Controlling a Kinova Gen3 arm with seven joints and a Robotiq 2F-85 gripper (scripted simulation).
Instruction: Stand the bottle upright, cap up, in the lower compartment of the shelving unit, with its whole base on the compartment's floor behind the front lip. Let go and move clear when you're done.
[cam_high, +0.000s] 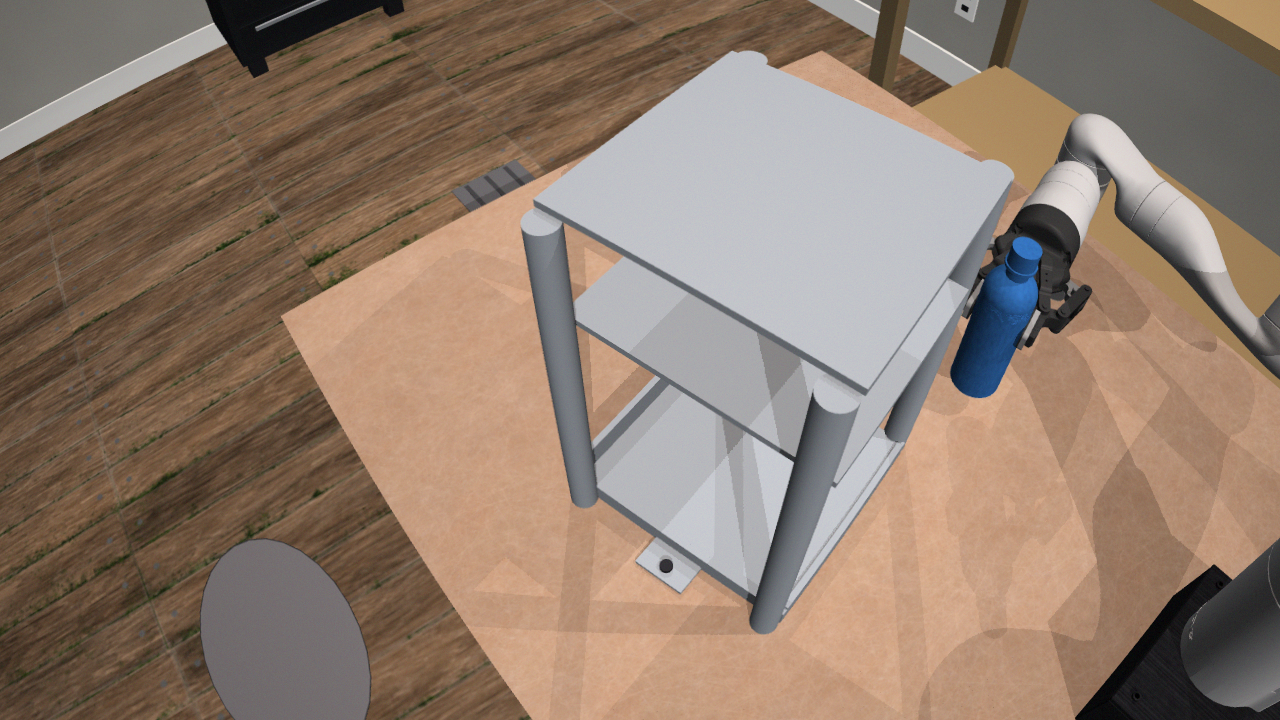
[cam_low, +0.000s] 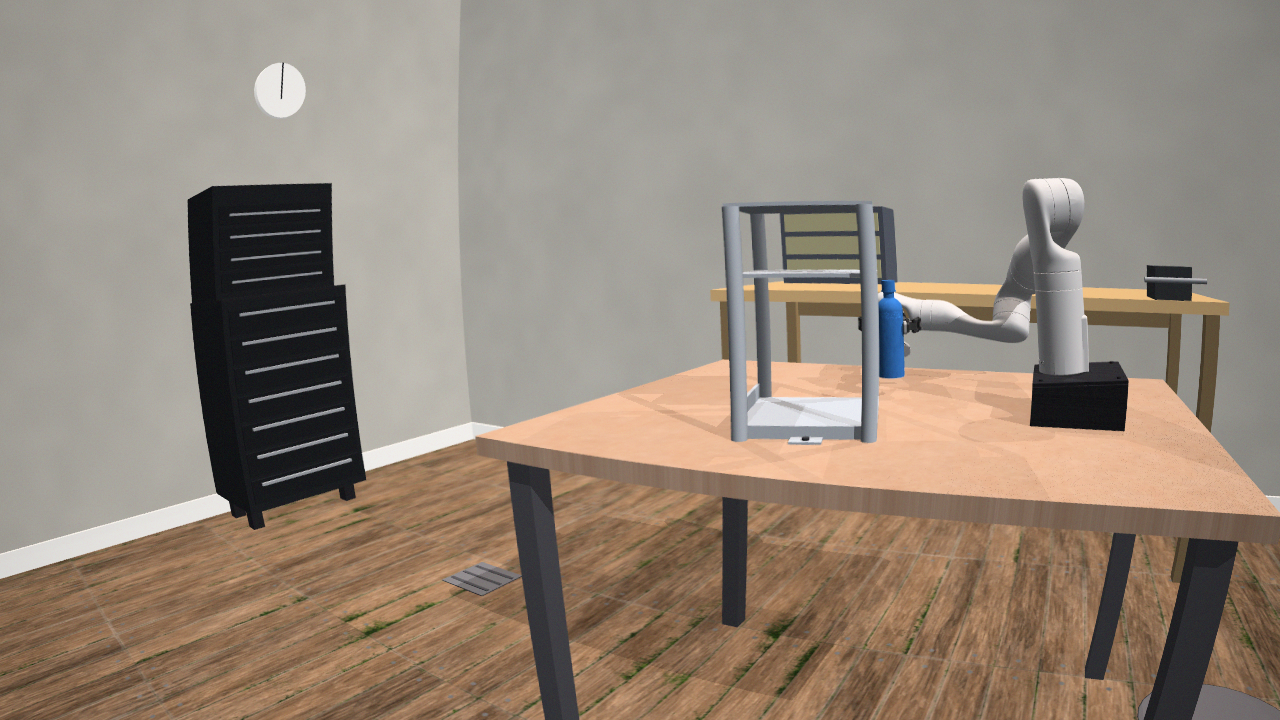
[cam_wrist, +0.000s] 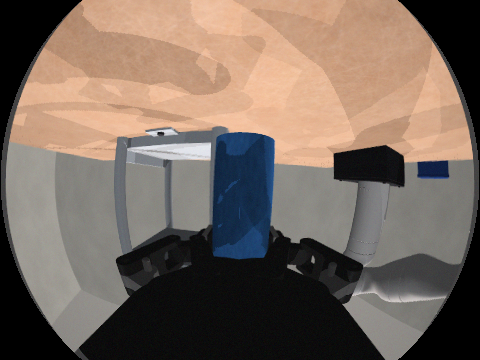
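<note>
The grey shelving unit lies 21 cm to the left of my hand, 12 cm ahead of it and 4 cm above it. The rest, counted from my hand: blue bottle (2 cm above).
</note>
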